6 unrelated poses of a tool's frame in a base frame.
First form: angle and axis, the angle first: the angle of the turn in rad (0 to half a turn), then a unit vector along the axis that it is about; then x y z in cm.
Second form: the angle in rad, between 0 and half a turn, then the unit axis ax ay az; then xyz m. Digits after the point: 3 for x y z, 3 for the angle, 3 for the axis.
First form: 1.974 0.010 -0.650 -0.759 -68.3 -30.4 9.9
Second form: 1.974 0.010 -0.650 -0.760 -0.683 -0.304 0.099
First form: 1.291 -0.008 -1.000 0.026 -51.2 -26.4 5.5
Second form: 1.291 -0.008 -1.000 0.026 -0.512 -0.264 0.055
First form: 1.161 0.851 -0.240 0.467 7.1 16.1 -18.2
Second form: 1.161 0.851 -0.240 0.467 0.071 0.161 -0.182
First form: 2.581 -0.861 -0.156 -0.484 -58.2 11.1 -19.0
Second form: 2.581 -0.861 -0.156 -0.484 -0.582 0.111 -0.190
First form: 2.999 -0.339 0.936 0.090 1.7 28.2 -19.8
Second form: 2.999 -0.339 0.936 0.090 0.017 0.282 -0.198
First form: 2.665 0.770 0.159 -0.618 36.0 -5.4 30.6
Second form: 2.665 0.770 0.159 -0.618 0.360 -0.054 0.306
